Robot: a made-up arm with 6 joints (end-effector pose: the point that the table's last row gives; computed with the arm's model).
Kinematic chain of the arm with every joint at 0, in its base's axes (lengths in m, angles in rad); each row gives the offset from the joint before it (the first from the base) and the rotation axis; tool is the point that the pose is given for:
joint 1: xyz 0 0 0.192 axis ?
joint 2: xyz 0 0 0 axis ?
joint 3: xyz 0 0 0.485 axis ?
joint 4: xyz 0 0 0 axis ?
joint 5: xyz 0.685 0 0 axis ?
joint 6: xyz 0 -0.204 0 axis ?
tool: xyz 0 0 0
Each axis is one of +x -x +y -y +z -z.
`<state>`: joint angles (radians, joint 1 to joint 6).
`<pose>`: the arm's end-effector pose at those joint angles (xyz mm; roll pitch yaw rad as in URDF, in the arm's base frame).
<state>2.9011 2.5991 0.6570 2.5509 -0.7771 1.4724</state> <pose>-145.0 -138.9 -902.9 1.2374 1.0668 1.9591</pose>
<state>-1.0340 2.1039 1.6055 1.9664 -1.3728 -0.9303</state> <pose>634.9 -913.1 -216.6 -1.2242 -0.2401 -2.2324</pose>
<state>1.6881 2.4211 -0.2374 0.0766 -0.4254 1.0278</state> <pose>234.7 -253.7 -504.5 2.0459 0.0588 -1.4219</pose>
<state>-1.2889 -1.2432 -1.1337 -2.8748 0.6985 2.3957</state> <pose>252.3 -163.8 369.5 0.4310 0.5620 -1.4906</pose>
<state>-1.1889 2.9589 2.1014 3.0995 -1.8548 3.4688</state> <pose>391.4 -427.8 -797.3 -0.2765 -0.9963 -1.2633</pose>
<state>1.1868 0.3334 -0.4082 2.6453 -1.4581 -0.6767</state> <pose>106.9 743.5 259.2 -2.0240 -0.6045 0.5741</pose>
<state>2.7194 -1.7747 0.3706 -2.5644 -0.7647 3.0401</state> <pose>617.5 -464.8 729.3 2.9280 -0.2947 -0.8280</pose>
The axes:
joint 1: +z
joint 2: +y
joint 3: -y
joint 4: -x
joint 5: -y
joint 6: -x

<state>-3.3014 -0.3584 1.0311 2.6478 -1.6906 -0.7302</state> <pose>111.3 -199.9 1337.4 0.6446 -0.0401 0.3306</pose>
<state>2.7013 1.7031 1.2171 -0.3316 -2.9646 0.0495</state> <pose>-872.6 624.3 -250.7 2.7842 -0.3179 -0.5007</pose>
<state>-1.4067 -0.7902 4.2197 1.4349 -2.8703 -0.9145</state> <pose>-19.2 -53.3 -62.4 -1.4486 -1.1444 2.4319</pose>
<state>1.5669 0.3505 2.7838 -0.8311 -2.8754 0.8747</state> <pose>136.5 -256.2 1207.6 -1.5754 0.5155 1.7921</pose>
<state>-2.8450 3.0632 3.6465 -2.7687 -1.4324 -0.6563</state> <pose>-566.7 -371.8 23.7 1.2628 -1.0081 -0.4463</pose>
